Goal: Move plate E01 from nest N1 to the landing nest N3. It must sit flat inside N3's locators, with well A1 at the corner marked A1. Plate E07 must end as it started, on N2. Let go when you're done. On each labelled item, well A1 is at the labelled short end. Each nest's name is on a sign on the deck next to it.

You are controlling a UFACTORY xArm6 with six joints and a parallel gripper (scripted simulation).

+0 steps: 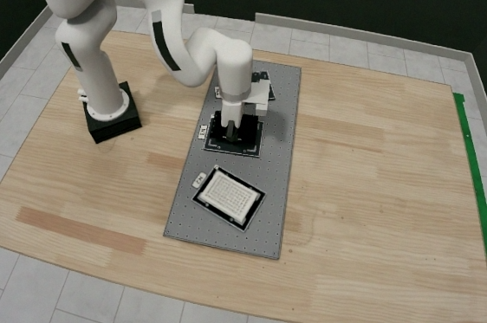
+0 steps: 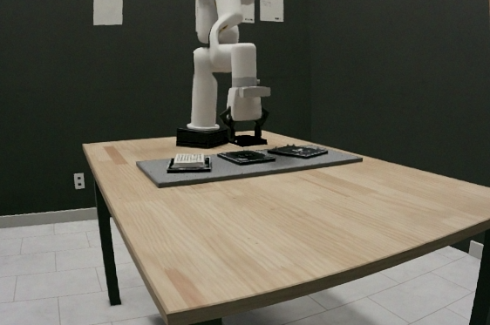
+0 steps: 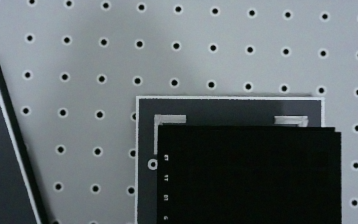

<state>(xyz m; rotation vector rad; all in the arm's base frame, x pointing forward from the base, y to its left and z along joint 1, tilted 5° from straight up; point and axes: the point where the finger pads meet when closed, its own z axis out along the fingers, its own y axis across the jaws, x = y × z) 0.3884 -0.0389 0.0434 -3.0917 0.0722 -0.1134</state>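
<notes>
My hand is 6 cm above the nest N3. Round my hand: black plate E01: 1 cm below; white plate E07: 1 cm ahead, 19 cm to the right, 5 cm below.
</notes>
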